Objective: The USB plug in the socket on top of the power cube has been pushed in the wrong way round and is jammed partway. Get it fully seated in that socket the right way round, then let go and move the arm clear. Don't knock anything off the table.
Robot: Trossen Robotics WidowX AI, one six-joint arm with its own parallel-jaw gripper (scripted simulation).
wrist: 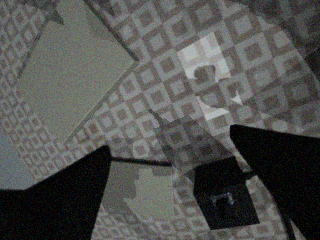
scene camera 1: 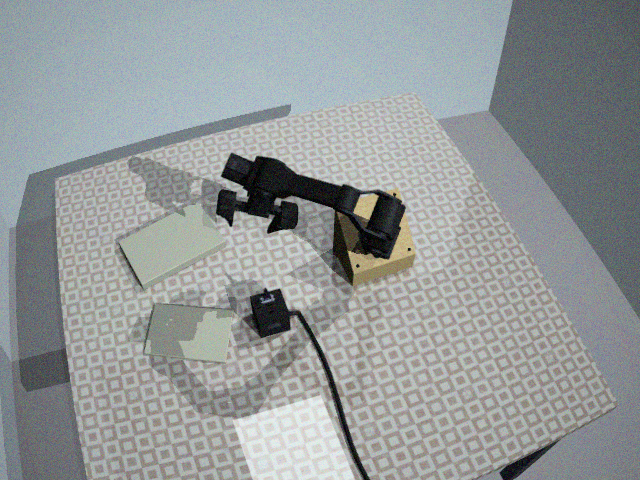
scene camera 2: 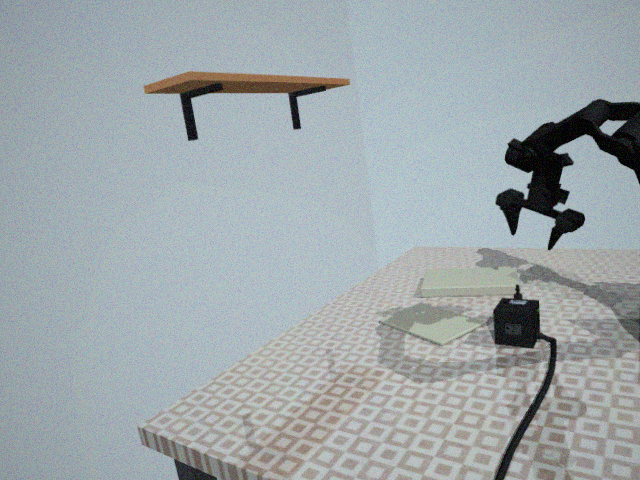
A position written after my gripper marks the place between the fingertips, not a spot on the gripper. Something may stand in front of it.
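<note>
Gripper open, holding nothing: mine, at [scene camera 2: 531, 242]. My gripper again [wrist: 170, 141], plus pale sheet [wrist: 142, 188]. Gripper too [scene camera 1: 249, 228].
</note>
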